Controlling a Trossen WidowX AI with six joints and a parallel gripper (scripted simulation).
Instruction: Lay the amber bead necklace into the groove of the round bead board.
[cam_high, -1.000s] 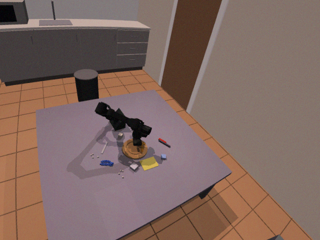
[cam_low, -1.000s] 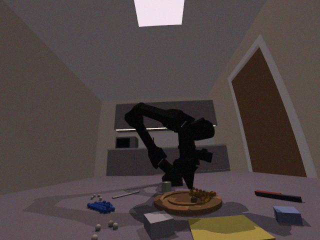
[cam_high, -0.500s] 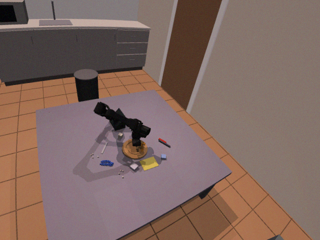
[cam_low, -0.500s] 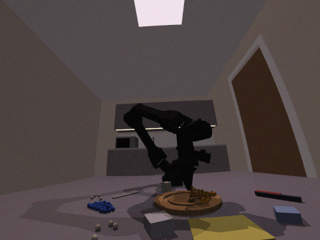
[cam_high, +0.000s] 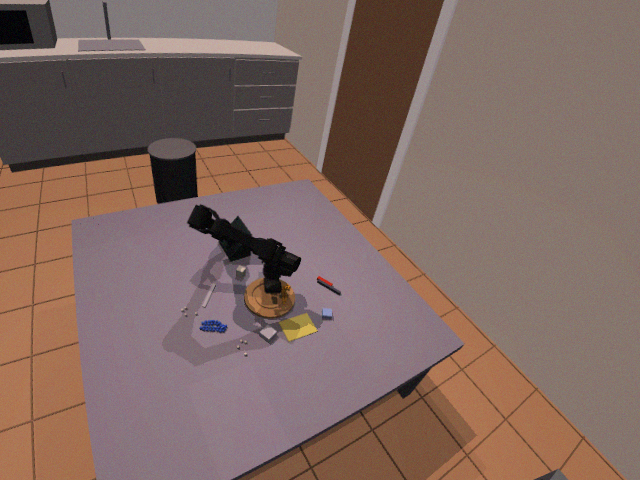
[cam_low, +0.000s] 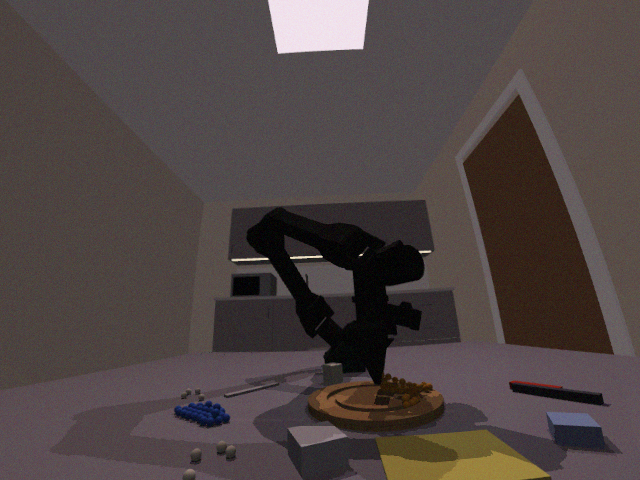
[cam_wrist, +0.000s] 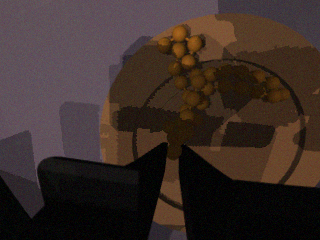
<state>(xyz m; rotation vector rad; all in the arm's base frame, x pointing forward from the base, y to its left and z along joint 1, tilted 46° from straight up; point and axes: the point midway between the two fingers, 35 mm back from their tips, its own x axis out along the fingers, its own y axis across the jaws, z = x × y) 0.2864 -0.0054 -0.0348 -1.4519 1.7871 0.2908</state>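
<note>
My gripper tip is now 3 cm short of the round wooden bead board, 2 cm to the left of it and 1 cm above it. From my gripper tip the other things lie so: grey block 18 cm ahead, 11 cm to the right, 1 cm below; yellow pad 20 cm ahead, 2 cm below; thin rod 22 cm to the right, 9 cm behind, 2 cm below.
</note>
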